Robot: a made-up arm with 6 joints.
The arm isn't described. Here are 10 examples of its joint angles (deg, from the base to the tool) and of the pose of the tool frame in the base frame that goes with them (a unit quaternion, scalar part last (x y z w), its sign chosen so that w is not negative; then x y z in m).
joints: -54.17 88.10 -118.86 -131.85 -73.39 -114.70
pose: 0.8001 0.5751 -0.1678 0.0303 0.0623 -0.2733 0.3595
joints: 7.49 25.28 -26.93 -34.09 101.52 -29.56
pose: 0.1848 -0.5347 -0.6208 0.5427 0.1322 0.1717 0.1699
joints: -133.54 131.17 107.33 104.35 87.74 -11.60
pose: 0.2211 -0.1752 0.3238 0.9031 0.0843 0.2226 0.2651
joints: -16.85 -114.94 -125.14 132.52 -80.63 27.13
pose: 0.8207 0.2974 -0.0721 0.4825 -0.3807 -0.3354 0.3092
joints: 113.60 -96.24 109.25 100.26 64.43 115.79
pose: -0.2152 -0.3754 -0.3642 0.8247 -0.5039 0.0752 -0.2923
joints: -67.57 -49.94 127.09 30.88 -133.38 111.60
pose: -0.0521 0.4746 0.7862 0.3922 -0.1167 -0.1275 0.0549
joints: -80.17 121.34 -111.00 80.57 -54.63 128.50
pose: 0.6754 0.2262 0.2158 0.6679 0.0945 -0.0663 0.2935
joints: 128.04 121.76 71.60 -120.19 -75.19 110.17
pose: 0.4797 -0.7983 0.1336 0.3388 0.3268 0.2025 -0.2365
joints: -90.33 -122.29 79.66 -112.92 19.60 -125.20
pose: -0.2971 0.8772 -0.3037 0.2237 0.0641 0.1671 0.5086
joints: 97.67 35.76 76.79 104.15 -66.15 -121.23
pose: 0.5556 -0.4242 0.6525 0.2926 0.2105 0.0585 -0.1350
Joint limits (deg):
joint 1: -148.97..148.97
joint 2: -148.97..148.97
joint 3: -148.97..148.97
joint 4: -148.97..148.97
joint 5: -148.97..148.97
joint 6: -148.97..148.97
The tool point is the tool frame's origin. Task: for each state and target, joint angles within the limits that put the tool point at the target. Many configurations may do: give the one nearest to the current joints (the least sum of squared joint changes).
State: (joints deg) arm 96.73 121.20 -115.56 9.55 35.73 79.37
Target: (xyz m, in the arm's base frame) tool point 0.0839 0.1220 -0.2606
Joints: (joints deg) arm 103.02 116.97 -119.20 10.74 34.62 83.35
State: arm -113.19 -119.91 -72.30 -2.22 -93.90 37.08
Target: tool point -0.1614 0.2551 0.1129
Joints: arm -133.97 -112.90 -68.73 -21.57 -93.56 45.30
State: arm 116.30 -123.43 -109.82 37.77 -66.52 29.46
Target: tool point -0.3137 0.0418 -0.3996
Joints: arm 114.35 -148.97 -95.89 47.94 -61.16 22.02
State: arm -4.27 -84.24 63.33 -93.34 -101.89 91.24
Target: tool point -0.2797 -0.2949 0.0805
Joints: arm -21.00 -105.07 54.60 -89.13 -104.60 85.15
